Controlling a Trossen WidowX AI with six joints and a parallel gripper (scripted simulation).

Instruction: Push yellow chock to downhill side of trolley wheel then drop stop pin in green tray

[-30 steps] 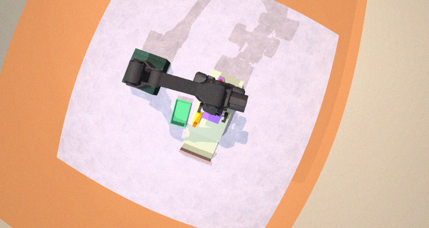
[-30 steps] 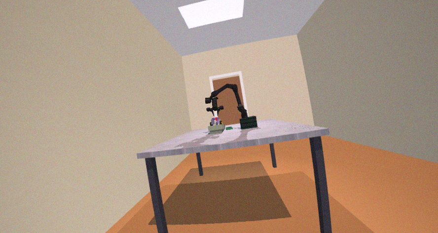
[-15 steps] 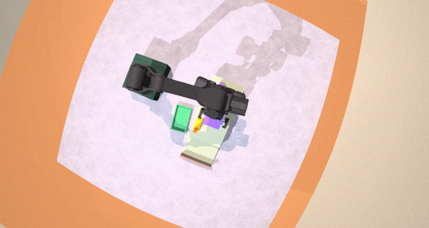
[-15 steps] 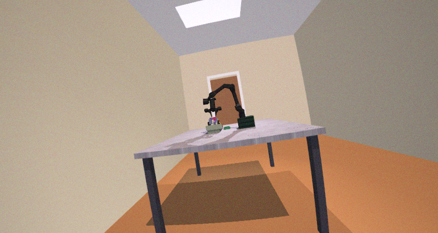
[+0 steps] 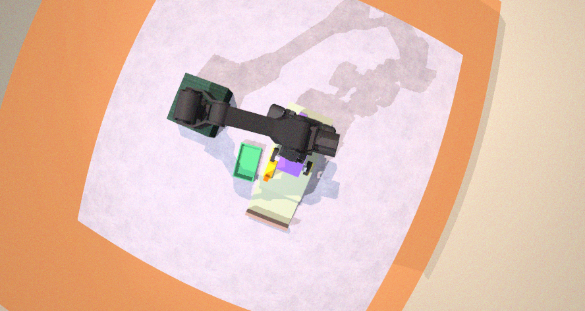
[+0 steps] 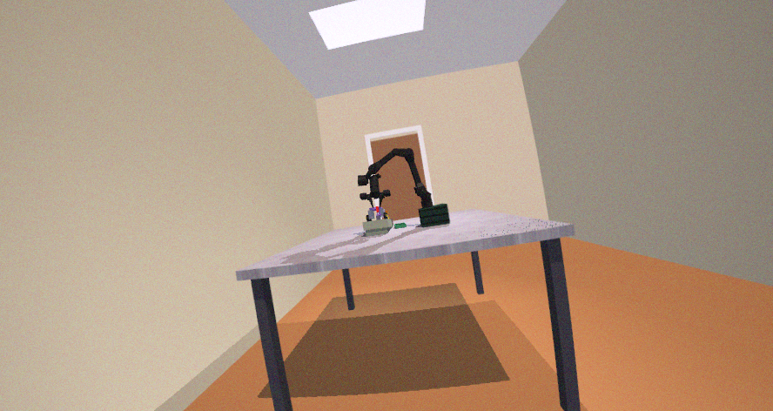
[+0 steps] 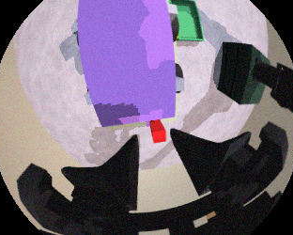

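Right now my gripper tip is 30 mm above the red-headed stop pin and 10 mm to the right of it. Round my gripper tip: yellow chock: 170 mm to the right, 70 mm below, 40 mm behind; then purple-topped trolley: 90 mm to the right, 50 mm below, 10 mm ahead; then ramp: 110 mm below, 90 mm to the right, 10 mm ahead.
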